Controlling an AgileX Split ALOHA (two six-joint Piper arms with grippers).
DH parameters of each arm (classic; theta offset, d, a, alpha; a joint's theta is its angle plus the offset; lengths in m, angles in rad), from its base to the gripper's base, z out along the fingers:
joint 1: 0 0.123 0 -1.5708
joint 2: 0.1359 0 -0.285 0
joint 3: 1.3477 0 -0.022 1.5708
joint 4: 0 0.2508 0 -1.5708
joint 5: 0 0 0.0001 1.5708
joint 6: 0 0.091 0 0
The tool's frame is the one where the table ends.
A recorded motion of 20 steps. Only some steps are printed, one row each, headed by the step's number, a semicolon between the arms.
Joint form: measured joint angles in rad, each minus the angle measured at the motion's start. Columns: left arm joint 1, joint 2, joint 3, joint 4, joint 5, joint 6; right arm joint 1, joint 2, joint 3, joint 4, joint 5, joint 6.
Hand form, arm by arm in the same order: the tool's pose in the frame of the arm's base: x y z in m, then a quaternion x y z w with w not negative. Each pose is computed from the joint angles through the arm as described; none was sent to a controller.
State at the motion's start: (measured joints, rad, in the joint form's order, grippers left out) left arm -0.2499 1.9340 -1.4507 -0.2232 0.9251 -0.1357; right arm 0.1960 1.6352 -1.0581 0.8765 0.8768 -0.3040
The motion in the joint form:
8: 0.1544 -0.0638 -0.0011 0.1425 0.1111 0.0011; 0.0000 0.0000 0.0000 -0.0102 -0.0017 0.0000
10: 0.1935 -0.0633 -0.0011 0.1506 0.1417 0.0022; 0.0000 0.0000 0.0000 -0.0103 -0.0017 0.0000
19: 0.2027 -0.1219 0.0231 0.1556 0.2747 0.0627; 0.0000 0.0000 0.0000 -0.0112 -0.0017 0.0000
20: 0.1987 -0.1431 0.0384 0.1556 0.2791 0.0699; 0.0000 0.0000 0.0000 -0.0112 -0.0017 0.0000
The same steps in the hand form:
8: 0.3805 -0.0428 0.2318 -0.03635 0.99350 -0.04802 0.09656; 0.3020 0.1143 0.2363 0.00384 0.93280 0.34257 0.11188
10: 0.3792 -0.0272 0.2310 -0.05309 0.99433 -0.04118 0.08245; 0.3020 0.1143 0.2363 0.00381 0.93281 0.34254 0.11188
19: 0.3572 -0.0226 0.2450 -0.02397 0.99852 -0.03408 0.03483; 0.3020 0.1142 0.2363 0.00354 0.93294 0.34220 0.11188
20: 0.3519 -0.0238 0.2486 -0.01821 0.99862 -0.03413 0.03563; 0.3020 0.1142 0.2363 0.00354 0.93294 0.34220 0.11188

